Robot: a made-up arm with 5 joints.
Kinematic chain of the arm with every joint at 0, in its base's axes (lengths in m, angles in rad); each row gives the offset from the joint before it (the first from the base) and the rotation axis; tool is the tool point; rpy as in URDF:
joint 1: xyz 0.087 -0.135 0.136 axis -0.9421 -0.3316 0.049
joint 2: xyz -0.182 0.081 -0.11 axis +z
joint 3: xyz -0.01 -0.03 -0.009 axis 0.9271 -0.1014 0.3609
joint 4: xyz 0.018 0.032 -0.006 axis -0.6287 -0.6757 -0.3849
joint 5: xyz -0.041 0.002 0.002 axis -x
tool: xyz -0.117 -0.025 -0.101 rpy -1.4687 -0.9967 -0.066
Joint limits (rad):
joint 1: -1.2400..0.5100
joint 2: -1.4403..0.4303
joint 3: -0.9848..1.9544
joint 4: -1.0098..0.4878
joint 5: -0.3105..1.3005
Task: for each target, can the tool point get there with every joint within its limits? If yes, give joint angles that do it. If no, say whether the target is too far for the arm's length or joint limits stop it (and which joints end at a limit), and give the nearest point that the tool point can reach.
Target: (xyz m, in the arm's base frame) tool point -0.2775 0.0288 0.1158
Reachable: yes | joints -0.7797 -0.5084 0.7631 0.0420 1.1275
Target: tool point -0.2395 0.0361 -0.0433
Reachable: yes | joints -0.2507 -0.1728 0.4434 0.2319 -0.0561
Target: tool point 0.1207 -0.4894 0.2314
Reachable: no: joint limits stop it (at a limit: joint 1, joint 2, joint 4, joint 5) | nearest point -0.0815 -0.2997 0.0299 | short by 0.343 m
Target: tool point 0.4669 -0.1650 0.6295
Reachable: no: too far | nearest point 0.0036 0.0522 0.3576 | short by 0.579 m
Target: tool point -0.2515 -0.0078 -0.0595
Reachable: yes | joints -0.1184 -0.0480 0.3631 0.0133 -0.1685
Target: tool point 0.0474 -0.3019 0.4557
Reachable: no: joint limits stop it (at a limit: joint 1, joint 2, joint 3, joint 5) | nearest point -0.1163 -0.0776 0.3901 | short by 0.285 m
